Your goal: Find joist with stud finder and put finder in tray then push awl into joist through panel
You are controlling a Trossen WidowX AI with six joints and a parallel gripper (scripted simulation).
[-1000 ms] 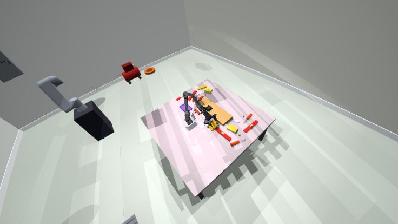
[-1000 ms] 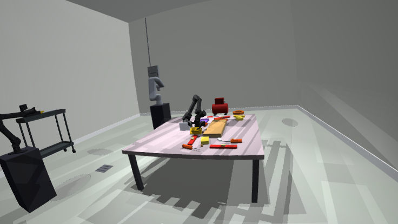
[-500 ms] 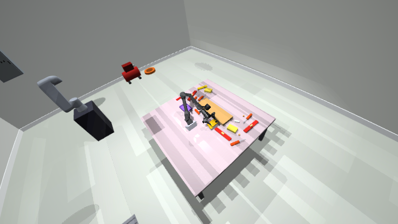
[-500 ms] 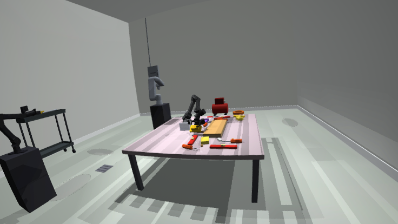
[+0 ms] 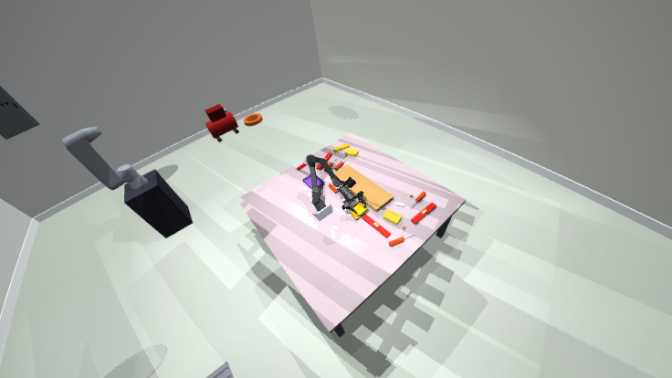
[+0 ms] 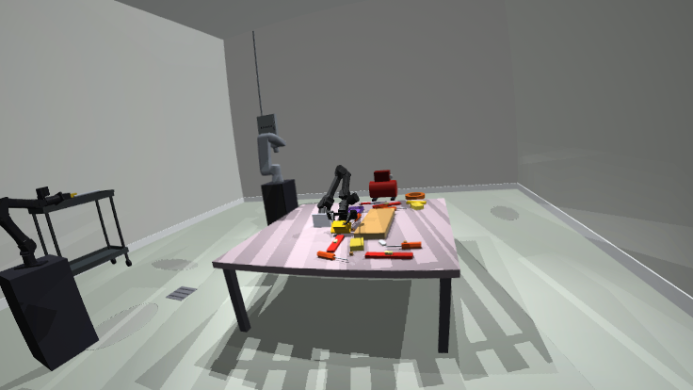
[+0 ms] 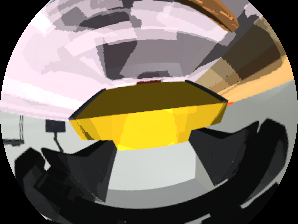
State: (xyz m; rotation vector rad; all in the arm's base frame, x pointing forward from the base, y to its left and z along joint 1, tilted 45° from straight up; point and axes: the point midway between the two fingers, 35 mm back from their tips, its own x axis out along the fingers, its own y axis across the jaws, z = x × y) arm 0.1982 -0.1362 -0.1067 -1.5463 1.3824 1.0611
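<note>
Now: gripper tip 20 mm past the orange-handled awl, 100 mm to the right of it and 70 mm above it. Round my gripper tip: yellow stud finder 10 mm ahead, 10 mm below; purple tray 70 mm behind, 530 mm to the left, 60 mm below.
</note>
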